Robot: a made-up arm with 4 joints.
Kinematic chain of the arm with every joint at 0, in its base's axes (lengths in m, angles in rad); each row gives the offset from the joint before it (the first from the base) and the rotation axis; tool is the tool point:
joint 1: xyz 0 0 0.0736 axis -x
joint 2: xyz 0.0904 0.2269 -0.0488 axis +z
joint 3: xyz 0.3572 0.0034 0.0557 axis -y
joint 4: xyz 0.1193 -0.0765 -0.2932 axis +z
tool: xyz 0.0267 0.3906 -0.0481
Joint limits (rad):
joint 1: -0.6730..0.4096
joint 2: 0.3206..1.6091
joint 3: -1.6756..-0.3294
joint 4: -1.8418..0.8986
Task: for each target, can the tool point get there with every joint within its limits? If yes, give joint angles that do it. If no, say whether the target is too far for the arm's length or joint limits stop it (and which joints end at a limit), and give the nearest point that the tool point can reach.
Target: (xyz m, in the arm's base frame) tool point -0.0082 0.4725 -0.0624
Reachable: yes | joints -0.0512 0.5657 -0.8060 0.6512
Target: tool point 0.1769 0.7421 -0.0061
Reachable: yes | joints -0.5674 0.5793 -0.9705 -0.5290
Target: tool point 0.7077 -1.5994 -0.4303
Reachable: no: too far | nearest point 0.3726 -0.1316 -0.4964 | short by 1.507 m
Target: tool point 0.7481 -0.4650 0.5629
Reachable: no: joint limits stop it (at a limit: joint 1, joint 2, joint 3, joint 4) | nearest point 0.0639 0.1962 0.5003 | short by 0.954 m
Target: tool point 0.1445 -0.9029 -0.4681
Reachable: no: joint limits stop it (at a limit: joint 1, joint 2, joint 4) | nearest point 0.1818 -0.1559 -0.3932 | short by 0.752 m
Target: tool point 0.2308 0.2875 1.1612
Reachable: no: joint limits stop it (at a limit: joint 1, joint 2, joint 3, joint 4) | nearest point 0.0639 0.1962 0.5003 | short by 0.688 m
